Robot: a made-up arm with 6 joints. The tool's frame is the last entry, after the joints.
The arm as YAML. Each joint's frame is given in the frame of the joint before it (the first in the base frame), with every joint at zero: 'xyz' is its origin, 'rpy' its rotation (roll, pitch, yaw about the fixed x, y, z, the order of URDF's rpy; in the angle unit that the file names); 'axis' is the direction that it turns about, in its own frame. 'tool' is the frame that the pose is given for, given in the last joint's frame.
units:
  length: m
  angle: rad
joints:
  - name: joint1
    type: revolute
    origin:
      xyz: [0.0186, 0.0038, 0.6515]
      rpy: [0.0, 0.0, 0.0]
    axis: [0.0, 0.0, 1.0]
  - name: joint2
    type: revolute
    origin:
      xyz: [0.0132, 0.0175, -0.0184]
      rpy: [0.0, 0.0, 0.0]
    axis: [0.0, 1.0, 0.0]
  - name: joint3
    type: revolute
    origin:
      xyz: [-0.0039, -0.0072, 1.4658]
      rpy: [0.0, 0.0, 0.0]
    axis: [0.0, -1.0, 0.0]
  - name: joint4
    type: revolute
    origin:
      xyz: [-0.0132, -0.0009, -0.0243]
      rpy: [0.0, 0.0, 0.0]
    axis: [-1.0, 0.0, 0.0]
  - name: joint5
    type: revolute
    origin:
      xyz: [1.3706, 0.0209, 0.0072]
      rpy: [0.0, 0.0, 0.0]
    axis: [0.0, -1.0, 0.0]
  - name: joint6
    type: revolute
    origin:
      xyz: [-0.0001, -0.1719, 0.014]
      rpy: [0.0, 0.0, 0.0]
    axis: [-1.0, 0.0, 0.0]
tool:
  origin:
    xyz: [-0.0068, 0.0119, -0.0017]
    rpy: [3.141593, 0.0, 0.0]
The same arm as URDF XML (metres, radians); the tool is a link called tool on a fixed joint. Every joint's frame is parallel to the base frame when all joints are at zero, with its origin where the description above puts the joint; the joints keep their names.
<robot name="arm">
  <link name="base"/>
  <link name="link1"/>
  <link name="link2"/>
  <link name="link3"/>
  <link name="link4"/>
  <link name="link5"/>
  <link name="link6"/>
  <link name="tool"/>
  <joint name="joint1" type="continuous">
    <parent link="base"/>
    <child link="link1"/>
    <origin xyz="0.0186 0.0038 0.6515"/>
    <axis xyz="0 0 1"/>
  </joint>
  <joint name="joint2" type="continuous">
    <parent link="link1"/>
    <child link="link2"/>
    <origin xyz="0.0132 0.0175 -0.0184"/>
    <axis xyz="0 1 0"/>
  </joint>
  <joint name="joint3" type="continuous">
    <parent link="link2"/>
    <child link="link3"/>
    <origin xyz="-0.0039 -0.0072 1.4658"/>
    <axis xyz="0 -1 0"/>
  </joint>
  <joint name="joint4" type="continuous">
    <parent link="link3"/>
    <child link="link4"/>
    <origin xyz="-0.0132 -0.0009 -0.0243"/>
    <axis xyz="-1 0 0"/>
  </joint>
  <joint name="joint5" type="continuous">
    <parent link="link4"/>
    <child link="link5"/>
    <origin xyz="1.3706 0.0209 0.0072"/>
    <axis xyz="0 -1 0"/>
  </joint>
  <joint name="joint6" type="continuous">
    <parent link="link5"/>
    <child link="link6"/>
    <origin xyz="-0.0001 -0.1719 0.014"/>
    <axis xyz="-1 0 0"/>
  </joint>
  <joint name="tool_fixed" type="fixed">
    <parent link="link6"/>
    <child link="tool"/>
    <origin xyz="-0.0068 0.0119 -0.0017" rpy="-3.1416 0 0"/>
  </joint>
</robot>

